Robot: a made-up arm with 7 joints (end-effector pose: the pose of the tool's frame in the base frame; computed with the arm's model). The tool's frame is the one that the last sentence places. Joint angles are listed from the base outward.
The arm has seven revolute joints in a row. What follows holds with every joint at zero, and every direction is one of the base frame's. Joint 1 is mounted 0.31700 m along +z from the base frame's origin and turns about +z. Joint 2 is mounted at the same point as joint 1 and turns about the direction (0, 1, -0.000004). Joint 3 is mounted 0.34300 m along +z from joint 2 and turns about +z. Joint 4 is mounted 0.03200 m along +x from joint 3 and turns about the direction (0, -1, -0.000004). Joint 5 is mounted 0.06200 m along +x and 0.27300 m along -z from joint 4 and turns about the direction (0, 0.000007, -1). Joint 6 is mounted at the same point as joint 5 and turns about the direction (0, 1, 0.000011). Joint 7 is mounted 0.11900 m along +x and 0.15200 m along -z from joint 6 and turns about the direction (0, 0.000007, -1). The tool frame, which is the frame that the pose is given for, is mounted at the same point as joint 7; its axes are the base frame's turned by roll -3.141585, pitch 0.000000 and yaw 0.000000 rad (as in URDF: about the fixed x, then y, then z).
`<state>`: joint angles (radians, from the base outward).
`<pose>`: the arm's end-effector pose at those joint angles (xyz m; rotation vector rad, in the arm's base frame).
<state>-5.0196 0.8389 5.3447 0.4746 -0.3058 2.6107 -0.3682</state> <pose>0.0713 0.0465 0.4132 0.6690 -0.4556 -2.4547</pose>
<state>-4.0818 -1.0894 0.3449 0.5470 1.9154 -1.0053 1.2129</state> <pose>0.1002 0.0587 0.5637 -1.2255 1.1005 0.8289</pose>
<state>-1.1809 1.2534 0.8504 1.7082 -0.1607 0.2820 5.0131</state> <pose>0.5568 -0.4223 0.2034 -2.7834 -0.6278 -1.2072</pose>
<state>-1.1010 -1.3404 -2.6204 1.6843 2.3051 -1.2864 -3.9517</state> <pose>-0.1671 0.3215 0.1213 -0.7941 2.4194 -0.5263</pose>
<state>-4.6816 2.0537 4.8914 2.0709 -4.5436 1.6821 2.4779</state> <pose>0.2702 0.4407 -0.1534 1.3865 -2.2422 0.1822</pose>
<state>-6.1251 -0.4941 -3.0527 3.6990 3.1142 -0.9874 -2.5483</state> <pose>-0.3020 -0.0434 0.8687 -0.2222 -0.9231 0.7633</pose>
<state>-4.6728 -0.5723 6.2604 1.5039 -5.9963 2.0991 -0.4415</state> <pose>-0.0532 0.1607 0.6619 -1.3585 -2.5901 0.2363</pose>
